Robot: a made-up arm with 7 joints.
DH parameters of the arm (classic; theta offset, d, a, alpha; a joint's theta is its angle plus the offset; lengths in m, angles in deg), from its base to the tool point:
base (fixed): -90 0.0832 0 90
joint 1: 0 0.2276 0.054 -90
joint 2: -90 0.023 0.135 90
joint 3: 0 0.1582 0.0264 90
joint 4: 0 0.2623 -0.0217 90
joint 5: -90 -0.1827 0.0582 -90
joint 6: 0 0.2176 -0.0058 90
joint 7: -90 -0.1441 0.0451 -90
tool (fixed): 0 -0.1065 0 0
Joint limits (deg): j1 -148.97..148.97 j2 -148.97..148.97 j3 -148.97..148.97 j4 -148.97..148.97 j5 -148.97..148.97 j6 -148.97..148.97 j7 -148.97..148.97
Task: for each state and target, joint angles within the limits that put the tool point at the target. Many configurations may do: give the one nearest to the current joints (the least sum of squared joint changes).
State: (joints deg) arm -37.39 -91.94 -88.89 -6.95 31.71 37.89 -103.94
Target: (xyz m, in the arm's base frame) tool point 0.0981 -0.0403 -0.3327
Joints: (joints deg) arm -36.91 -78.27 -99.04 -21.78 4.55 50.66 -95.39
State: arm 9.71 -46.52 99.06 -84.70 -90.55 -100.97 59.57
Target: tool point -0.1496 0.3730 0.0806
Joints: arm 23.34 -44.13 98.30 -78.70 -70.06 -115.64 72.15
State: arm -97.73 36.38 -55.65 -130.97 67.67 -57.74 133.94
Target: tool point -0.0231 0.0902 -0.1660
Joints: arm -70.12 12.37 -59.77 -131.73 68.31 -40.40 146.53
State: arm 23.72 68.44 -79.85 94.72 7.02 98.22 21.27
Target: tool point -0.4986 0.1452 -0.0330
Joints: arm 25.93 84.04 -74.29 85.94 2.55 94.95 8.85
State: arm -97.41 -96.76 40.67 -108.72 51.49 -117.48 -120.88
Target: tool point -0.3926 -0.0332 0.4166
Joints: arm -110.96 -98.41 47.70 -102.97 25.04 -113.81 -118.83
